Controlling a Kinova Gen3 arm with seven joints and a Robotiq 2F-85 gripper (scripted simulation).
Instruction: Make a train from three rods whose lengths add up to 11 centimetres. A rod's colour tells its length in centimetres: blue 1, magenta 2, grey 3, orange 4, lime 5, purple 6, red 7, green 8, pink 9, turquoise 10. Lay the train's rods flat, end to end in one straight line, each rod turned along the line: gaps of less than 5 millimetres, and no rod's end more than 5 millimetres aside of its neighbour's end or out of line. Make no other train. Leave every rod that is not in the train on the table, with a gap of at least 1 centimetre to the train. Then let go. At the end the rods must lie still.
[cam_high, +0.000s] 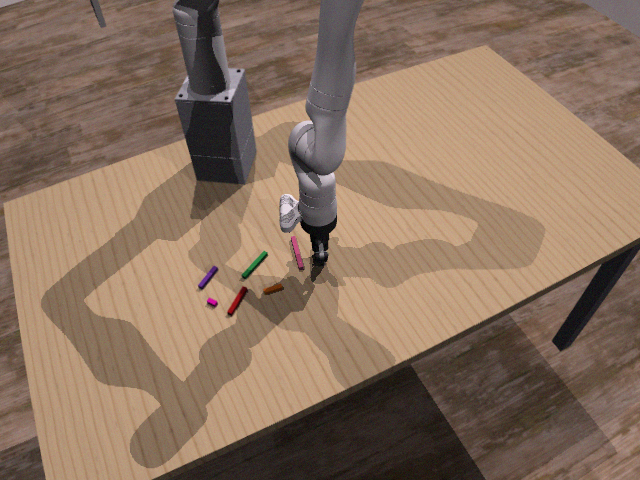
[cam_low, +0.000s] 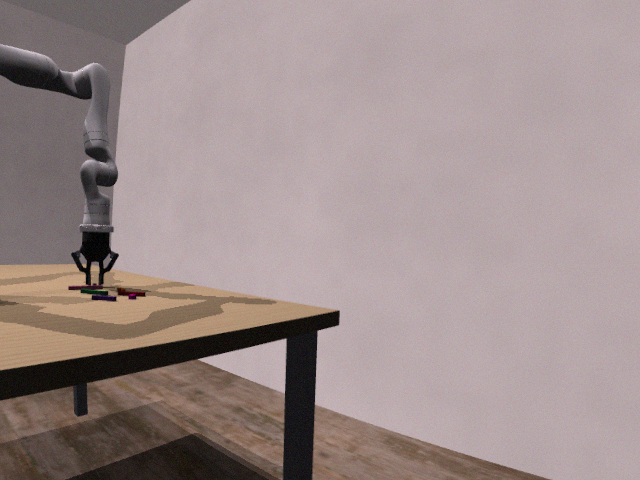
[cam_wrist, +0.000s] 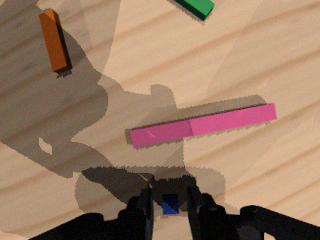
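The blue rod lies 20 mm below my hand. The rest, counted from my hand: orange rod (130 mm to the right, 20 mm below); pink rod (50 mm behind, 30 mm to the right, 20 mm below); green rod (120 mm to the right, 80 mm behind, 20 mm below).
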